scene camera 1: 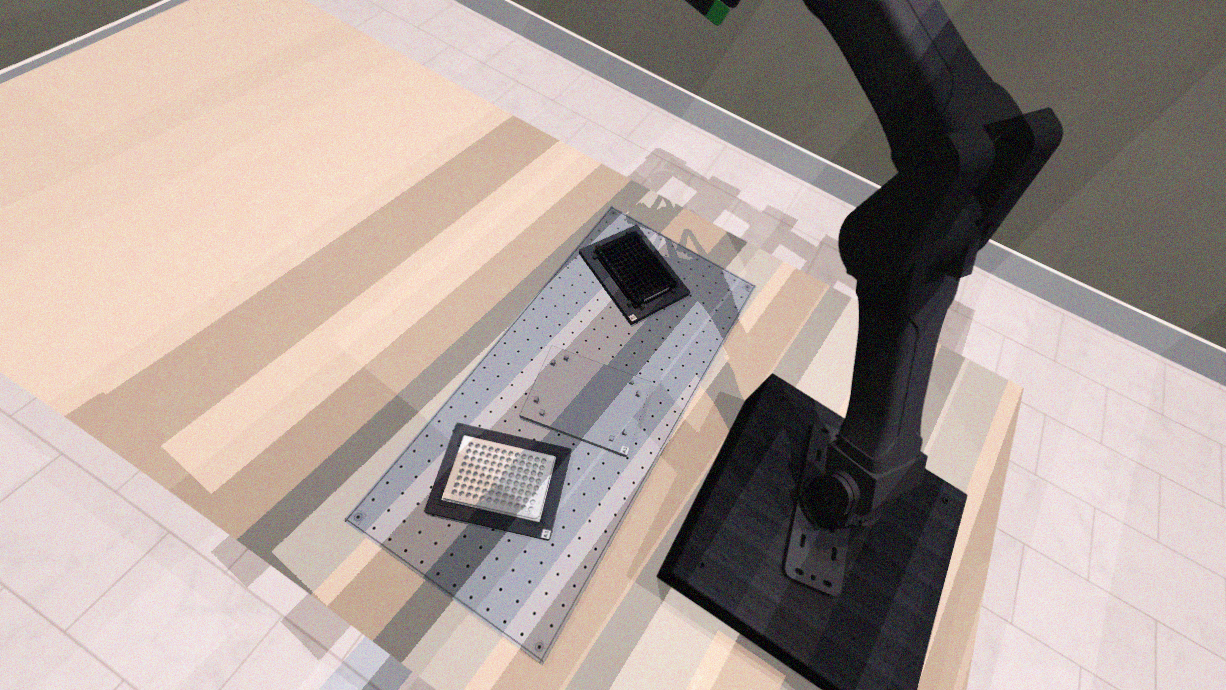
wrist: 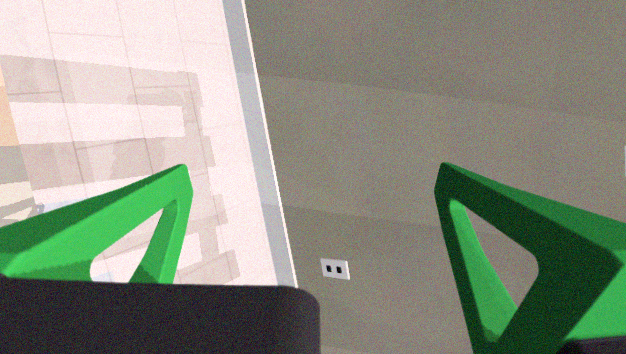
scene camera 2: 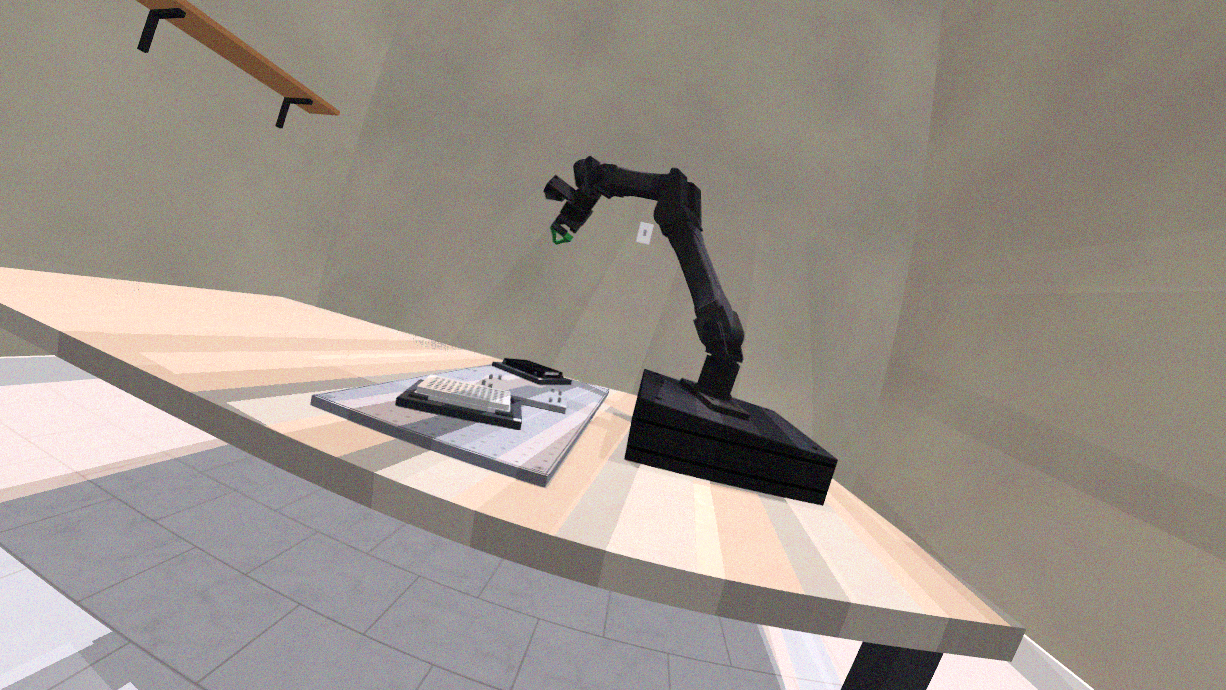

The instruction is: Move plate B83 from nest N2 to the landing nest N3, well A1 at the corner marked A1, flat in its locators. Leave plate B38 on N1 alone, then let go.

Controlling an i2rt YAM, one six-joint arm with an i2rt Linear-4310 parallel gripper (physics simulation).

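Observation:
A white plate with round wells (scene camera 1: 499,477) (scene camera 2: 463,392) sits in a dark nest (scene camera 1: 489,518) (scene camera 2: 458,413) at the board's near end. A black plate (scene camera 1: 636,267) (scene camera 2: 531,368) sits in another dark nest (scene camera 1: 628,312) at the far end. Between them is a light grey nest (scene camera 1: 574,402) without a plate, with small locator pins. The nest labels and plate names are too small to read, so which plate is B83 cannot be told. My gripper (scene camera 2: 561,237) (wrist: 313,177) is open and empty, high above the board; scene camera 1 shows part of one green finger at its top edge.
The perforated board (scene camera 1: 480,591) (scene camera 2: 428,439) lies on the wooden table (scene camera 1: 257,360) (scene camera 2: 643,531). The arm's black base block (scene camera 1: 737,548) (scene camera 2: 729,462) stands to its right. Floor, wall and a wall socket (wrist: 335,269) show in the wrist view. A shelf (scene camera 2: 248,64) hangs at upper left.

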